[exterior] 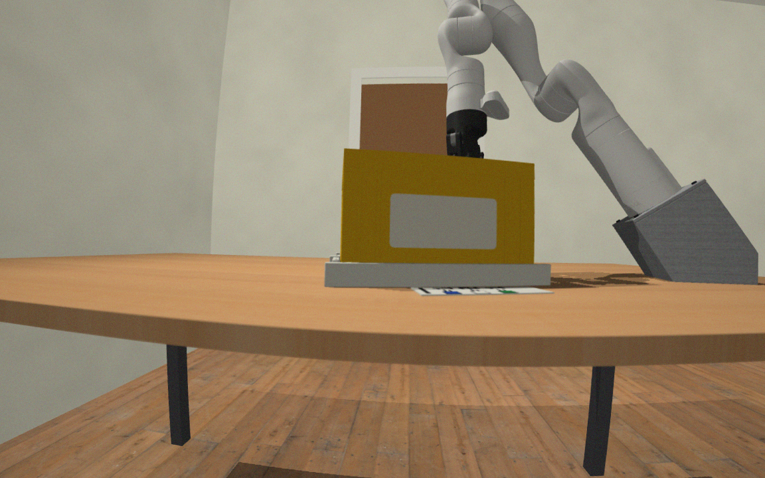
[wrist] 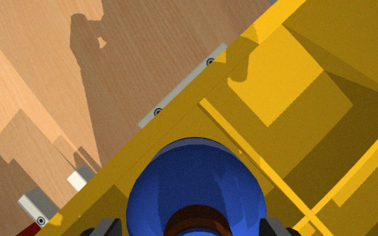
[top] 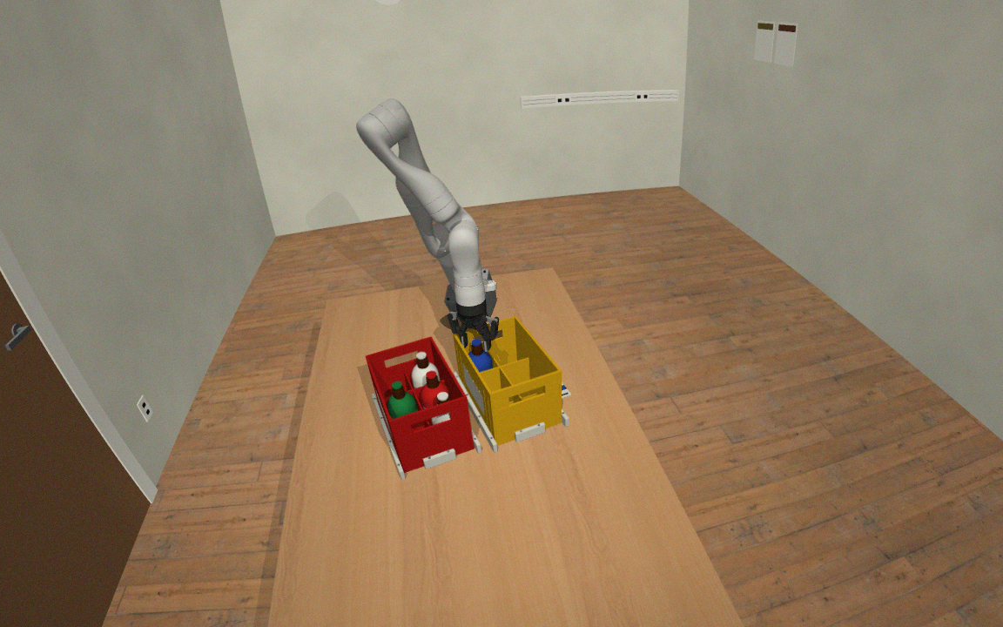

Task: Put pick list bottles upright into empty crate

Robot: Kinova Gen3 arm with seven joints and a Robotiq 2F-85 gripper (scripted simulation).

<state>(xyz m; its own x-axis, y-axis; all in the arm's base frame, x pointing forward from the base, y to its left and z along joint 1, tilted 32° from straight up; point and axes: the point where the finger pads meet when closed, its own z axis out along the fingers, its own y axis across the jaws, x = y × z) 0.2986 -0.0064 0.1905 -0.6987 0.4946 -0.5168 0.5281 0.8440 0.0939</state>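
The blue bottle is 70 mm below my hand. From my hand the other things lie so: yellow crate: 90 mm ahead, 60 mm to the left, 70 mm below; then red bottle: 100 mm ahead, 140 mm to the right, 70 mm below; then red crate: 100 mm ahead, 180 mm to the right, 70 mm below.
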